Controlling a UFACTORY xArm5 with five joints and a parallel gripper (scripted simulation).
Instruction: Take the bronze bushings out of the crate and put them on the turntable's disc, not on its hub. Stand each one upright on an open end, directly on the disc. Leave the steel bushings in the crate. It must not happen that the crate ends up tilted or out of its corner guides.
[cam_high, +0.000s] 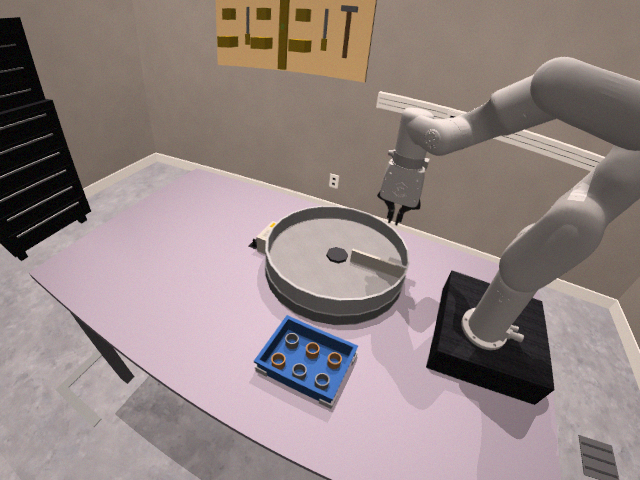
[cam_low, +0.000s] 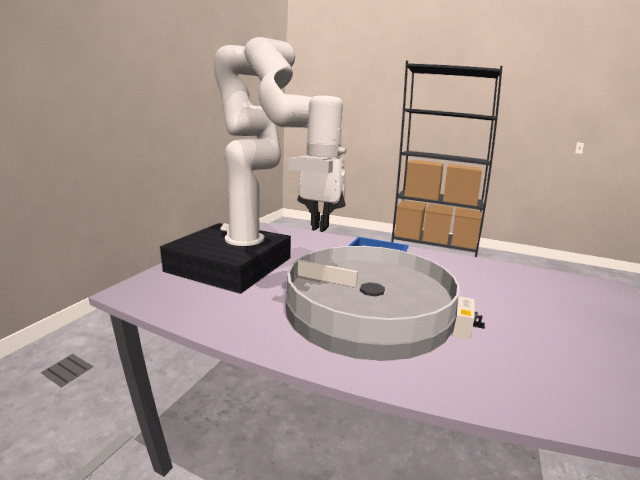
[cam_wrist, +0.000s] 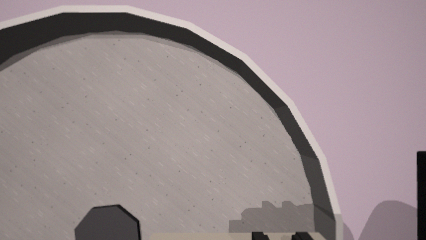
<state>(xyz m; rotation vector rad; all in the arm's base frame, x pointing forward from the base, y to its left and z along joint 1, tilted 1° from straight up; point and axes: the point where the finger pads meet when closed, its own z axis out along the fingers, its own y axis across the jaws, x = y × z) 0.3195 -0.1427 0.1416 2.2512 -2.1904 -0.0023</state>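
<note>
Now: the blue crate 380 mm to the left of my hand, 200 mm below it and 50 mm ahead of it. Also, from my hand: turntable disc 170 mm below, 130 mm ahead, 40 mm to the left.
</note>
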